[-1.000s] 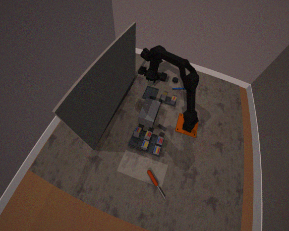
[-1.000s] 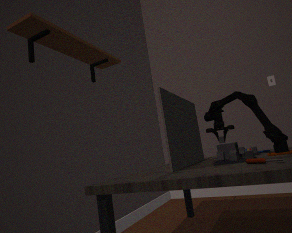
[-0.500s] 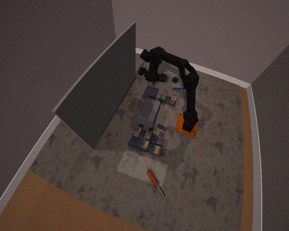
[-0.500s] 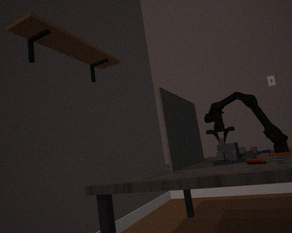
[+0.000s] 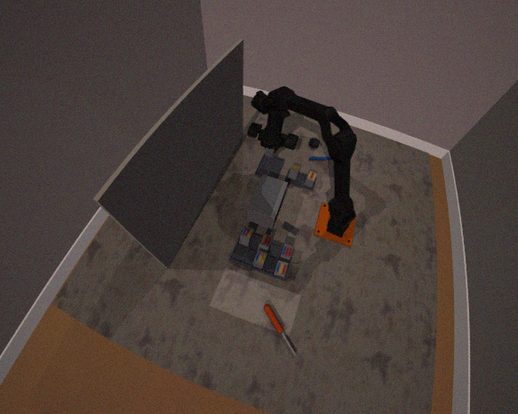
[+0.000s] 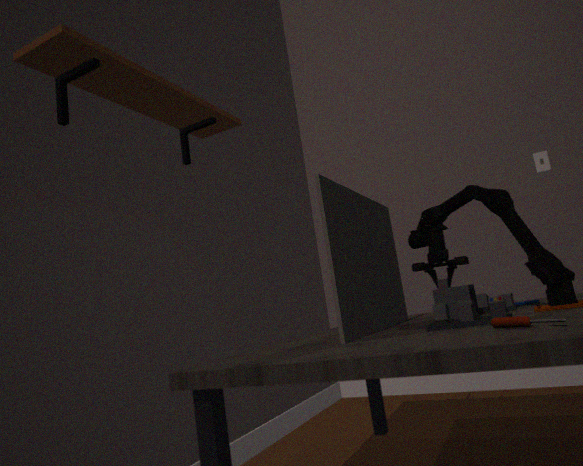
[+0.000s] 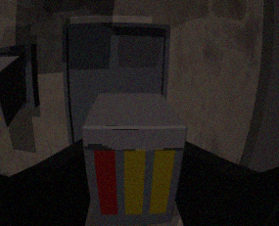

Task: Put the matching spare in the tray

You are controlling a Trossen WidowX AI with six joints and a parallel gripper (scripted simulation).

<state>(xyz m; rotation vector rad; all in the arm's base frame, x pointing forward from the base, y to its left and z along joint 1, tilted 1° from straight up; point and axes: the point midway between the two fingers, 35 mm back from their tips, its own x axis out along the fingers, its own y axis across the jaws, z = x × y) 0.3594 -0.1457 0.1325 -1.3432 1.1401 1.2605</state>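
The grey tray is 1 cm behind my gripper tip and 9 cm below it. Round my gripper tip: grey spare rack (16 cm behind, 37 cm to the left, 9 cm below); blue pen (20 cm behind, 17 cm to the right, 9 cm below); tall black panel (16 cm ahead, 23 cm to the left, 13 cm above).
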